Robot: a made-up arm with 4 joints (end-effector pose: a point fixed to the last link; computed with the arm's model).
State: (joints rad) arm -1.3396 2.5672 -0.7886 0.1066
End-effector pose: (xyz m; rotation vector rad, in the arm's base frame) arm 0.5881 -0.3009 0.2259 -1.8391 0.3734 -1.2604
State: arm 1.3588 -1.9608 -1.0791 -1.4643
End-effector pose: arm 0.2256 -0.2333 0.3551 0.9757 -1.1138 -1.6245
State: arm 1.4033 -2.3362 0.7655 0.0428
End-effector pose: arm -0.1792 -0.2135 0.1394 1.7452 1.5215 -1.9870
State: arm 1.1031 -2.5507 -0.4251 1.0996
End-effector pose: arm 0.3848 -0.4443 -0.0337 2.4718 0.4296 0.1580
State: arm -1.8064 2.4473 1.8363 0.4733
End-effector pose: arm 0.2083 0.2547 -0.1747 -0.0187 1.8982 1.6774
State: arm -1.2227 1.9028 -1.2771 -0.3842
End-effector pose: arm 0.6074 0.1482 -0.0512 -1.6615 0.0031 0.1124
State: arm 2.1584 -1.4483 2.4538 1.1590
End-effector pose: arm 0.4542 -0.0170 0.7387 0.3231 -0.4483 1.6537
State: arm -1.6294 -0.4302 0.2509 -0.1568
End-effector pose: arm -0.3910 0.0690 0.2827 0.5477 -1.6919 0.1183
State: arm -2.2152 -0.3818 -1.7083 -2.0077
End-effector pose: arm -0.0469 0.3668 0.0408 -0.1167 1.1827 -1.8487
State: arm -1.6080 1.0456 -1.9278 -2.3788
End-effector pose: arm 0.4105 0.1328 0.1027 0.0104 -1.7571 2.1763
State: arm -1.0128 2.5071 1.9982 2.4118
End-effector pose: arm -0.3985 -0.1472 -0.0757 0.7567 -1.1450 -1.0749
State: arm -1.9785 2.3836 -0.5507 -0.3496
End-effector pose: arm 0.4467 -0.0558 0.4888 -1.7595 -0.5818 -1.4893
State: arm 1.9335 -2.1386 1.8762 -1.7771
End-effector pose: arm 0.3988 -0.2403 0.3376 -1.4255 2.0026 -1.0708
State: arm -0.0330 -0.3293 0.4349 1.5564
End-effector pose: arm 0.2929 0.0874 0.1669 0.5944 1.5544 -0.0785
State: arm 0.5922 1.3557 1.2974 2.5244
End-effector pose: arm -0.1632 -0.2343 0.2738 0.2623 1.5679 -1.7276
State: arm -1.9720 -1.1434 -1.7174 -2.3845
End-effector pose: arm -0.2525 0.3023 -0.0206 -1.0824 0.4940 -1.2512
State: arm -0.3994 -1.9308 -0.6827 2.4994
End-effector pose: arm -0.0832 0.0875 0.8147 -0.2299 0.7918 1.9112
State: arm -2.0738 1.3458 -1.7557 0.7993
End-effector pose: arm 0.8523 0.3919 0.4350 -1.4543 0.1974 -0.7031
